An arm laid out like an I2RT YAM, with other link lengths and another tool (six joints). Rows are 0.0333 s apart.
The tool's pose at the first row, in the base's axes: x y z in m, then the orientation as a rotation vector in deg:
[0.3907, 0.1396, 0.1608, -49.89, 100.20, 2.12]
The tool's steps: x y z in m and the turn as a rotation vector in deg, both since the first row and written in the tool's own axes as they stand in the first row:
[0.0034, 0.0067, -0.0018, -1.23, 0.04, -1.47]
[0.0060, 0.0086, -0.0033, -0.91, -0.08, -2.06]
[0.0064, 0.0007, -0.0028, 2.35, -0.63, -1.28]
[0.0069, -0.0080, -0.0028, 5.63, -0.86, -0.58]
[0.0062, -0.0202, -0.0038, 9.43, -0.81, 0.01]
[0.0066, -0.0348, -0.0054, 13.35, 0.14, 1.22]
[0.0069, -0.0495, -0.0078, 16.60, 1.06, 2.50]
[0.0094, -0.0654, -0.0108, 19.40, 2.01, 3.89]
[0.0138, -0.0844, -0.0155, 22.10, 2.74, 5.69]
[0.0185, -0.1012, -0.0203, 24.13, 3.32, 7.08]
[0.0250, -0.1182, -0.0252, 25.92, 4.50, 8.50]
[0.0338, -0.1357, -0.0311, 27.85, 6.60, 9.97]
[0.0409, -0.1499, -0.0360, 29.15, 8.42, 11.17]
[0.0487, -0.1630, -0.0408, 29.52, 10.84, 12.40]
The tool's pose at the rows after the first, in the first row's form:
[0.3851, 0.1419, 0.1560, -52.07, 99.72, 2.21]
[0.3825, 0.1412, 0.1536, -52.33, 99.31, 1.59]
[0.3874, 0.1355, 0.1562, -49.19, 98.76, -0.50]
[0.3922, 0.1289, 0.1592, -46.16, 98.41, -2.78]
[0.3984, 0.1200, 0.1649, -42.88, 98.12, -5.68]
[0.4053, 0.1085, 0.1708, -39.08, 98.81, -8.66]
[0.4116, 0.0966, 0.1772, -35.69, 99.54, -11.00]
[0.4179, 0.0824, 0.1824, -32.51, 100.36, -12.89]
[0.4243, 0.0642, 0.1879, -29.02, 101.11, -14.33]
[0.4294, 0.0474, 0.1923, -26.35, 101.67, -15.40]
[0.4344, 0.0294, 0.1953, -23.87, 102.80, -16.52]
[0.4386, 0.0095, 0.1969, -21.27, 104.69, -18.17]
[0.4419, -0.0067, 0.1983, -19.34, 106.37, -19.34]
[0.4446, -0.0225, 0.1986, -18.07, 108.83, -20.01]

